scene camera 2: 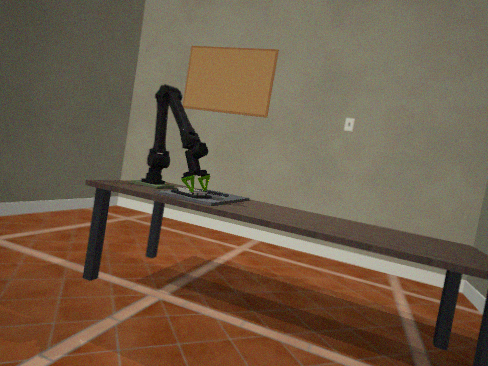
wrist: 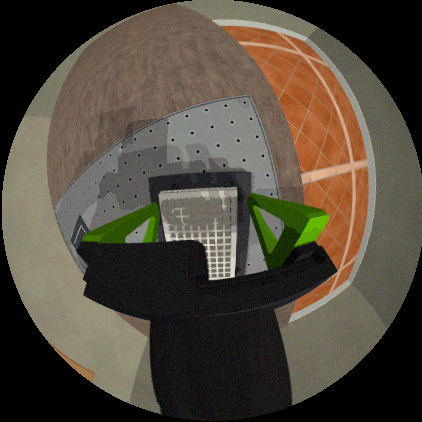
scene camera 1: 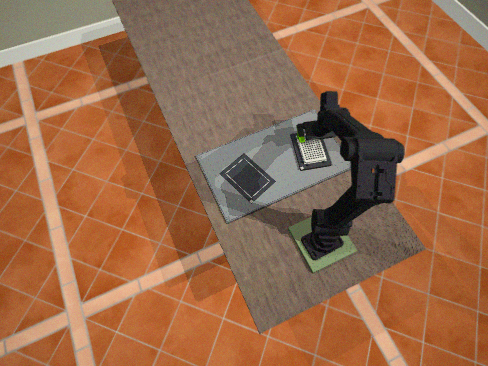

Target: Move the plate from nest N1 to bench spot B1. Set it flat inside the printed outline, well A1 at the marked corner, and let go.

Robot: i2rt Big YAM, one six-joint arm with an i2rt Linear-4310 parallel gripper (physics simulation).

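Where they show: gripper, between the fingertips: (scene camera 2: 198,191) (wrist: 202,202) (scene camera 1: 309,135); arm's base, origin of its link: (scene camera 2: 153,182) (scene camera 1: 321,242).
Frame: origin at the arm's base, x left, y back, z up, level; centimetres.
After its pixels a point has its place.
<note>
The plate (scene camera 1: 314,151) {x -16.0, y -30.6, z 1.9 cm} (scene camera 2: 186,191) {x -20.0, y -31.9, z 1.4 cm} (wrist: 220,250) {x -18.0, y -31.3, z 2.2 cm} is white with a grid of wells. It lies in the dark nest N1 (scene camera 1: 316,166) {x -13.8, y -25.2, z 0.6 cm} (wrist: 200,178) {x -18.5, y -39.8, z 0.8 cm}. My gripper (scene camera 2: 198,191) {x -18.0, y -37.5, z 2.4 cm} (wrist: 202,202) {x -18.0, y -37.5, z 2.4 cm} is open, its green fingers low over the nest, one on either side of the plate, with nothing held. In scene camera 1 one green fingertip shows by the plate's far end; the arm hides the other. Bench spot B1 (scene camera 1: 247,177) {x 11.0, y -33.3, z -0.2 cm} is a dark pad with a thin pale outline and a small pale mark near its front corner; part of it shows in the wrist view (wrist: 79,232) {x 10.8, y -40.1, z -0.2 cm}.
The grey perforated board (scene camera 1: 280,175) {x -0.3, y -28.5, z -0.4 cm} (wrist: 230,150) {x -22.8, y -41.9, z -0.4 cm} carries the nest and B1 and lies on the brown bench (scene camera 1: 210,75) {x 2.1, y -86.4, z -1.7 cm} (scene camera 2: 320,225) {x -15.8, y -96.2, z -1.7 cm}. The arm stands on a green base plate (scene camera 1: 325,265) {x 3.2, y 7.1, z 0.2 cm} near the bench's end. The gripper body hides the plate's near part in the wrist view.
</note>
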